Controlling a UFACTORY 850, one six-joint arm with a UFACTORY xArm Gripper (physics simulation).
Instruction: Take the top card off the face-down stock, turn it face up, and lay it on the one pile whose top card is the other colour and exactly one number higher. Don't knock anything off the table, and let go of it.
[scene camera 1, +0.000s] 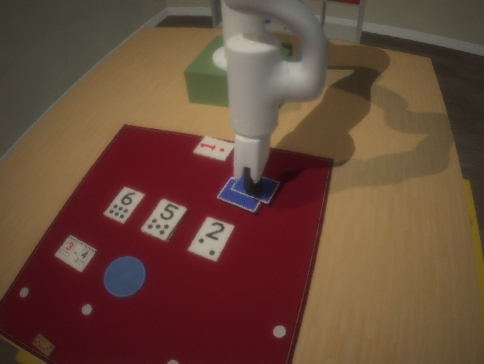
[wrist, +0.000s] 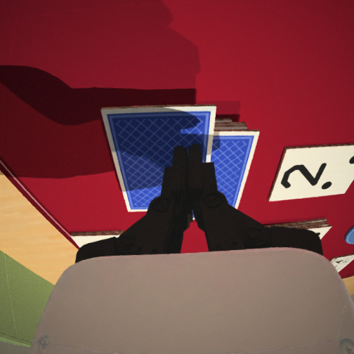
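My gripper (scene camera 1: 253, 193) (wrist: 190, 162) is shut and empty, its fingertips at the face-down blue cards. The top card (scene camera 1: 270, 188) (wrist: 150, 142) lies face down, shifted sideways off the stock (scene camera 1: 236, 198) (wrist: 233, 156) and overlapping part of it. The fingers hide part of both; whether the tips touch the card is unclear. Face up on the mat are a black 6 (scene camera 1: 124, 204), a black 5 pile (scene camera 1: 164, 219), a black 2 (scene camera 1: 211, 238) (wrist: 327, 167) and a red 1 (scene camera 1: 214, 148) behind the stock. The top card's face is hidden.
The red mat (scene camera 1: 165, 160) (wrist: 280, 60) lies on the wooden table (scene camera 1: 390, 250). A blue disc (scene camera 1: 125, 276) and a small printed card (scene camera 1: 76, 253) lie at the front left. White dots and a brown dotted tile (scene camera 1: 44, 345) are nearer the front. A green block (scene camera 1: 207, 89) (wrist: 22, 300) stands behind the mat.
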